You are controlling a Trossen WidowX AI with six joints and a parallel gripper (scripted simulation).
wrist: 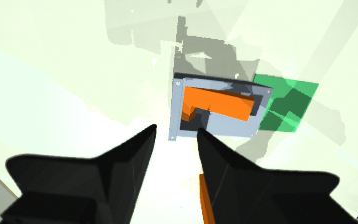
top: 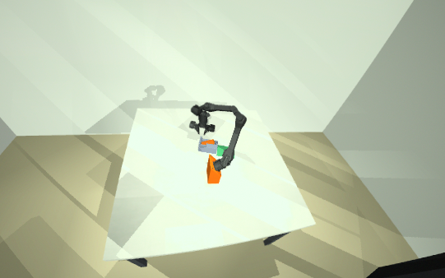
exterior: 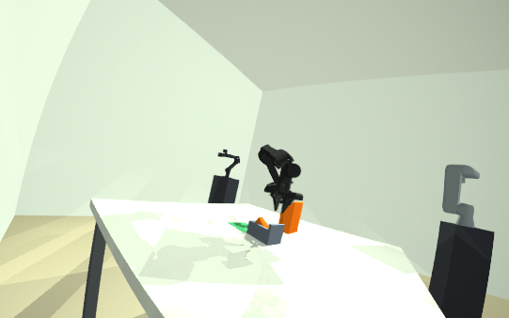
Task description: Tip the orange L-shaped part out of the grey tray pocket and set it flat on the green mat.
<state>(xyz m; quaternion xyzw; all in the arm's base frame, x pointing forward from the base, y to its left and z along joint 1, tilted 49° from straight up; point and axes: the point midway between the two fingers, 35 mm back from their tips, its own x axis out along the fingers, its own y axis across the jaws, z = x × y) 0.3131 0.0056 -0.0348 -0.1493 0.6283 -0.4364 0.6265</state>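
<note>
Now: the orange L-shaped part 2 cm behind my gripper tip, 4 cm to the right of it and 10 cm below it. Also, from my gripper tip: green mat (9 cm behind, 20 cm to the right, 16 cm below).
</note>
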